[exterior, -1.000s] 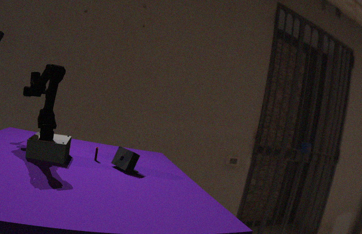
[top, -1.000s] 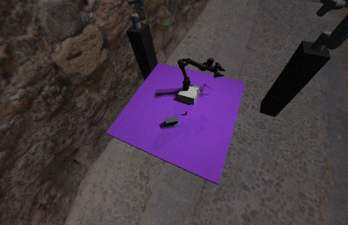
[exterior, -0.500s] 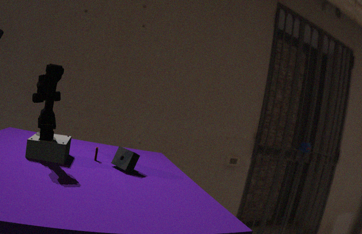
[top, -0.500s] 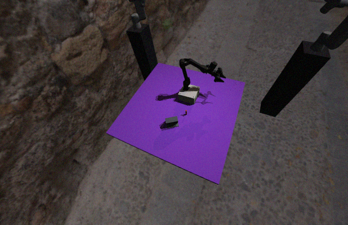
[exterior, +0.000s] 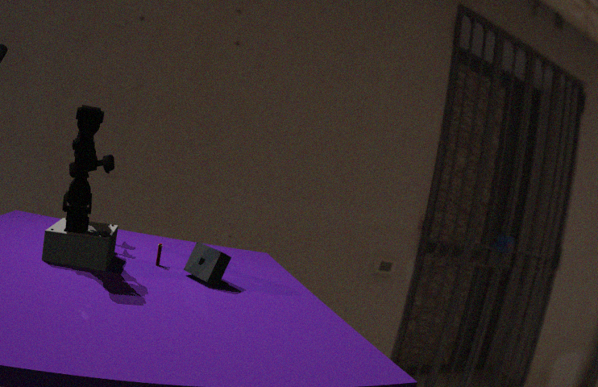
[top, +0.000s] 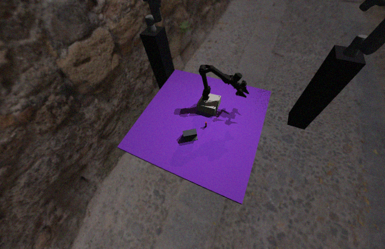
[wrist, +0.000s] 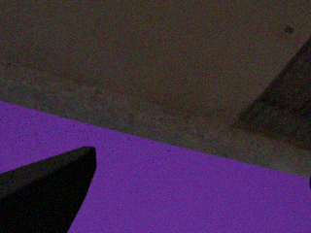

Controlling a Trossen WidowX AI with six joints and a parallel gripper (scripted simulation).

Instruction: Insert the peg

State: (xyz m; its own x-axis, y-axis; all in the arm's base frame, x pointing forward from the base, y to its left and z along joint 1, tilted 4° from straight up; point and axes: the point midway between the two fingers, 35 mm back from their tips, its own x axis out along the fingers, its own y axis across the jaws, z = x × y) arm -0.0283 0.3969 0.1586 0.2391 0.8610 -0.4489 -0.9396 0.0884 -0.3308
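The red peg lies 31 cm to the right of my gripper tip, 31 cm ahead of it and 21 cm below it. From my gripper tip the other things lie so: grey sloped panel (48 cm ahead, 41 cm to the right, 20 cm below).
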